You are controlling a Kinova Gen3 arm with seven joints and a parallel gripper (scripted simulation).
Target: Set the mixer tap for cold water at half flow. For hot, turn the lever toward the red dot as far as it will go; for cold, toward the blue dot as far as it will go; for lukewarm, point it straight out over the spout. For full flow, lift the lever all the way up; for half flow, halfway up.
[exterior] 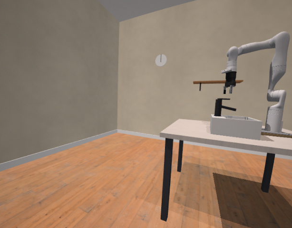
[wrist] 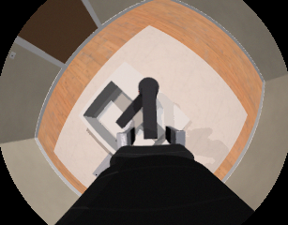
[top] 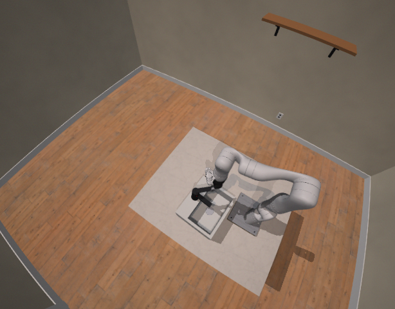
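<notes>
Now: the lever 6 cm below my hand, 3 cm ahead of it and 2 cm to the left of it. The rest, counted from my hand: white sink basin: 30 cm below, 7 cm to the left, 5 cm behind.
</notes>
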